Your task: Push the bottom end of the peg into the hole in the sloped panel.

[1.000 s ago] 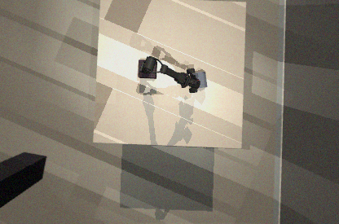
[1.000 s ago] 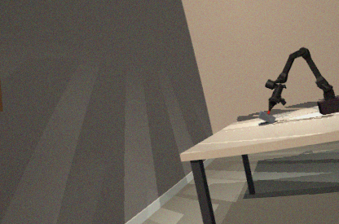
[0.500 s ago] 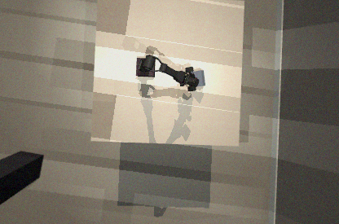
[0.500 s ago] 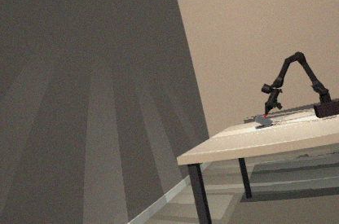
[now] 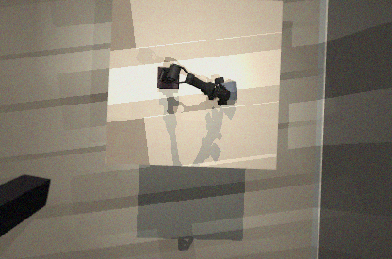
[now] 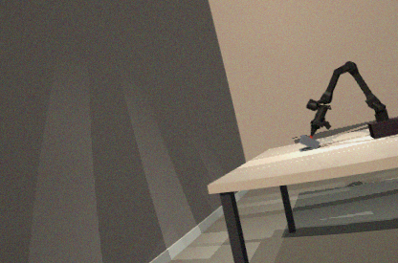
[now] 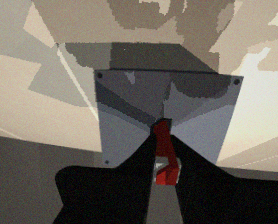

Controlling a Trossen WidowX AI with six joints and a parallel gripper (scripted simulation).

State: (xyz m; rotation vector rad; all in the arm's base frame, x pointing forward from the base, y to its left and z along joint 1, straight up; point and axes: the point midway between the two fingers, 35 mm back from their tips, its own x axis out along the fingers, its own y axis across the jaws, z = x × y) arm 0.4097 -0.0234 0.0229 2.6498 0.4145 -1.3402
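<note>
Right now my gripper tip is 30 mm above the grey-blue sloped panel, 20 mm short of it and 10 mm to the right of it. Round my gripper tip: red peg (10 mm behind, 10 mm above).
</note>
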